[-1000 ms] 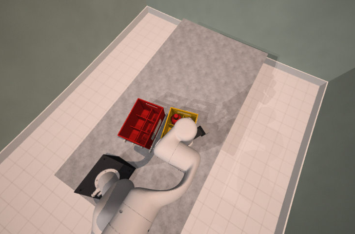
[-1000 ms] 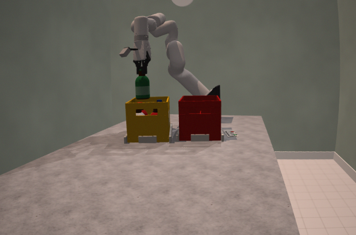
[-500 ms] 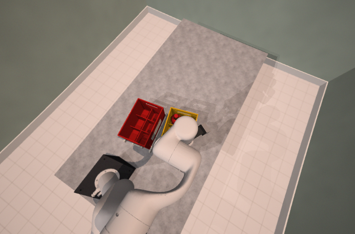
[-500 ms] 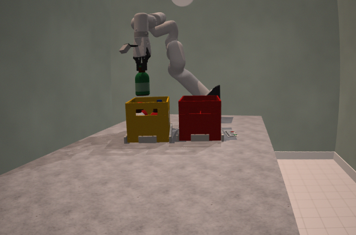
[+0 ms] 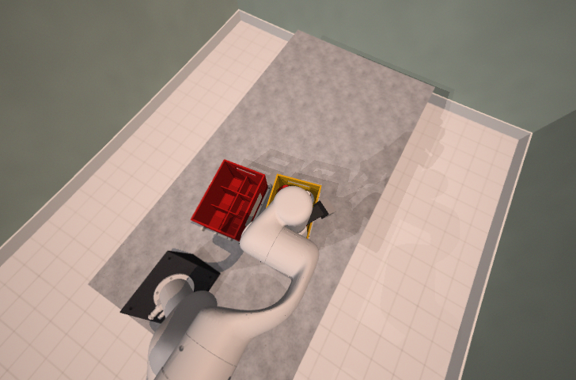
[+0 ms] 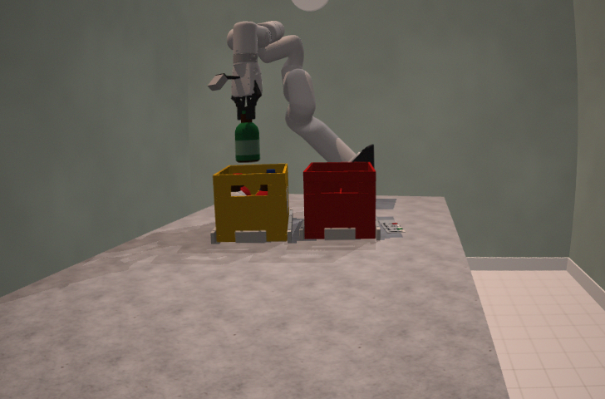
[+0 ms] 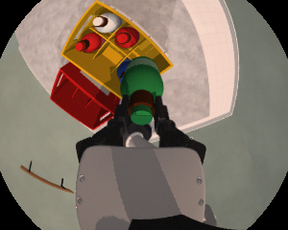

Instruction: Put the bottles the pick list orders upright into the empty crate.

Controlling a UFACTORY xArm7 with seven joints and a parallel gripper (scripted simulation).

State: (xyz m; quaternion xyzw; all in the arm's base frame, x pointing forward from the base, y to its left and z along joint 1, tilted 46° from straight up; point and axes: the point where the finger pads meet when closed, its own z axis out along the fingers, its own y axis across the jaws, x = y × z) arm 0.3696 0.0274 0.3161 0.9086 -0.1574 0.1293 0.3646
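Now: the green-labelled bottle 7 cm below my hand. The rest, counted from my hand: blue bottle 25 cm below, 7 cm to the left, 2 cm behind; then white bottle 25 cm below, 17 cm ahead, 5 cm to the left; then yellow crate 25 cm below, 7 cm ahead, 6 cm to the left.
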